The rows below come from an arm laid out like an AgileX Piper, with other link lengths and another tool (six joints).
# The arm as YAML. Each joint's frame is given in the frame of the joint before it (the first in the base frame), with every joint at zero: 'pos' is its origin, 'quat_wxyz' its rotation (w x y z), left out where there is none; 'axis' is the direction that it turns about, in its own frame. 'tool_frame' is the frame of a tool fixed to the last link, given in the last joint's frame.
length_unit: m
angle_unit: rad
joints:
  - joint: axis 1
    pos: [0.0, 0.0, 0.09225]
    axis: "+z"
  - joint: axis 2
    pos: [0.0, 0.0, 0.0]
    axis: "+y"
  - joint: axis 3
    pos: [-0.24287, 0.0, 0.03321]
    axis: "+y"
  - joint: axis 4
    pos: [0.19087, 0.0, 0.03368]
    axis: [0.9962, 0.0, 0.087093]
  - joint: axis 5
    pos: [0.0, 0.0, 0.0]
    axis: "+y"
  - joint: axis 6
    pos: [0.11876, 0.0, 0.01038]
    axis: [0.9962, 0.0, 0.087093]
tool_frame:
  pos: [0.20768, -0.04, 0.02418]
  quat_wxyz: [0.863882, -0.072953, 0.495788, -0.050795]
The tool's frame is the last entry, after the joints.
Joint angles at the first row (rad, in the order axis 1, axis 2, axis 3, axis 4, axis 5, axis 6):
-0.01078, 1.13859, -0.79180, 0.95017, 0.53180, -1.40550
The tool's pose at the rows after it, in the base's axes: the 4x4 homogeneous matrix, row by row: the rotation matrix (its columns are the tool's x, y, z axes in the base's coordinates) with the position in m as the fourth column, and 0 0 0 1 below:
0.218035, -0.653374, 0.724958, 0.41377; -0.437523, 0.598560, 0.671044, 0.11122; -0.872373, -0.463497, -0.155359, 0.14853; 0, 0, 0, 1
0.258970, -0.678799, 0.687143, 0.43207; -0.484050, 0.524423, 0.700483, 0.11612; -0.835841, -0.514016, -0.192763, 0.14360; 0, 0, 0, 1
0.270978, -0.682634, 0.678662, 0.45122; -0.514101, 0.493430, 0.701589, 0.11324; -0.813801, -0.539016, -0.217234, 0.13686; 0, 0, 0, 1
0.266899, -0.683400, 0.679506, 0.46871; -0.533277, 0.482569, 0.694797, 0.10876; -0.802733, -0.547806, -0.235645, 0.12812; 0, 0, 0, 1
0.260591, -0.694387, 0.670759, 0.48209; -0.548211, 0.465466, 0.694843, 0.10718; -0.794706, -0.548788, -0.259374, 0.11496; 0, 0, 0, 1
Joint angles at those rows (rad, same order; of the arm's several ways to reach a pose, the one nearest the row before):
-0.01078, 1.23308, -0.88574, 0.95193, 0.55287, -1.55340
-0.01076, 1.33040, -0.95843, 0.95736, 0.55993, -1.65881
-0.01077, 1.41568, -1.01781, 0.95871, 0.54231, -1.71100
-0.01079, 1.49302, -1.06948, 0.95954, 0.52167, -1.73637
-0.01078, 1.56652, -1.11306, 0.96111, 0.51197, -1.76444

